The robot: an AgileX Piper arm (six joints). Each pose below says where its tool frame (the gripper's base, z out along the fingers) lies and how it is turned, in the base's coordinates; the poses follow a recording.
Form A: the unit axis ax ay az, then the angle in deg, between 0 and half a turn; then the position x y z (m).
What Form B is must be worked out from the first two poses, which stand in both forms.
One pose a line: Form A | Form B
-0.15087, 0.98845, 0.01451, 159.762, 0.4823, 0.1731, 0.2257 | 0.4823, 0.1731, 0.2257, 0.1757, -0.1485, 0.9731, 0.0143
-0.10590, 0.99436, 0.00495, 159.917, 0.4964, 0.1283, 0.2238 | 0.4964, 0.1283, 0.2238, 0.1744, -0.1043, 0.9791, 0.0049
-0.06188, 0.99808, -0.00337, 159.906, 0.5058, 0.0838, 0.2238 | 0.5058, 0.0838, 0.2238, 0.1745, -0.0609, 0.9828, -0.0033
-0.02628, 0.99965, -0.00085, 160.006, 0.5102, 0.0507, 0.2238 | 0.5102, 0.0507, 0.2238, 0.1736, -0.0259, 0.9845, -0.0008
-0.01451, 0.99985, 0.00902, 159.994, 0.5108, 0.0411, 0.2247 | 0.5108, 0.0411, 0.2247, 0.1737, -0.0143, 0.9847, 0.0089
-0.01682, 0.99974, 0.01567, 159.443, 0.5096, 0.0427, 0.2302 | 0.5096, 0.0427, 0.2302, 0.1784, -0.0166, 0.9837, 0.0154
